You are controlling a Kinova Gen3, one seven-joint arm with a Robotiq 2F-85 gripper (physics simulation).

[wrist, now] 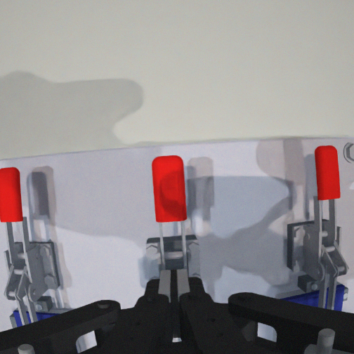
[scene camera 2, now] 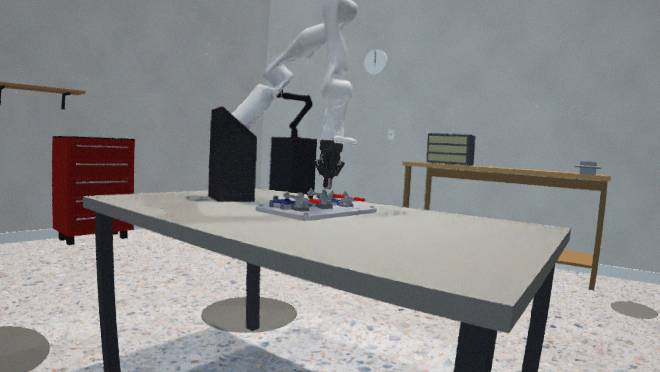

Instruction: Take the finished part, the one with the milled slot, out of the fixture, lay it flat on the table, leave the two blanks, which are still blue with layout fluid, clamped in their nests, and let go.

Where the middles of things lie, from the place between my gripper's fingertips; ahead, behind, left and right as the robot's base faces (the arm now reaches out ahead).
Labels:
I see the fixture plate (wrist: 97, 207) 70 mm below my hand and 40 mm behind it.

